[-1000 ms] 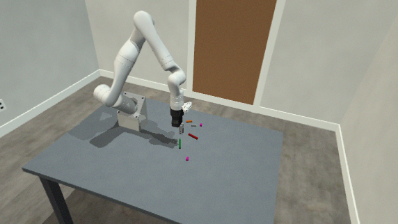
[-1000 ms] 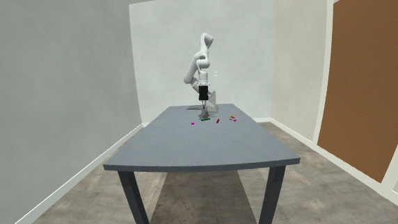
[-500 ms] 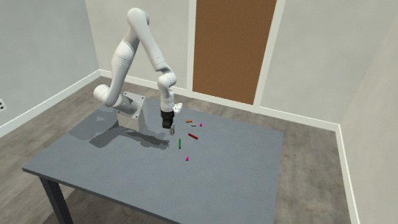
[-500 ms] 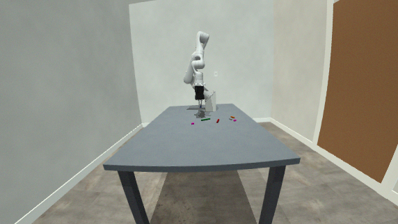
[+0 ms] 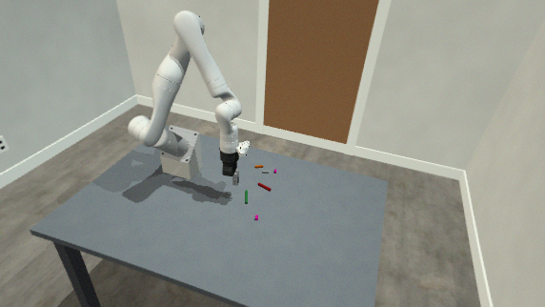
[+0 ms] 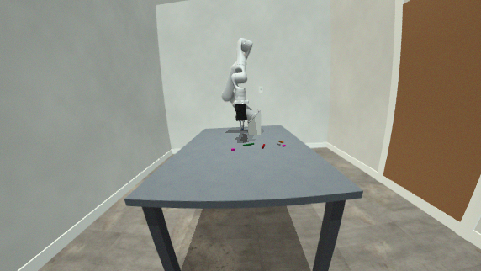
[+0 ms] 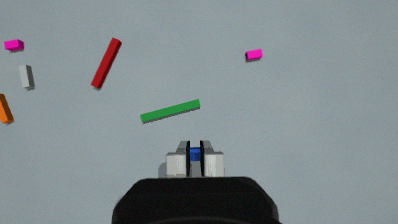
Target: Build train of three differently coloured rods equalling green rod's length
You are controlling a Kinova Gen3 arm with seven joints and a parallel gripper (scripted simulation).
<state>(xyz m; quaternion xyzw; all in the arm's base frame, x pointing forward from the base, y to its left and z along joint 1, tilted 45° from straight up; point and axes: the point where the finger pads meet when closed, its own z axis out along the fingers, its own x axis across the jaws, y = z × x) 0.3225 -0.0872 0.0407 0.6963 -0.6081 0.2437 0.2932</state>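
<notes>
Now: hand 4 cm short of the green rod, 4 cm to the right of it and 11 cm above it. The rest, counted from my hand: red rod: 9 cm ahead, 13 cm to the left, 11 cm below; grey rod: 6 cm ahead, 24 cm to the left, 11 cm below; blue rod: 1 cm below.
</notes>
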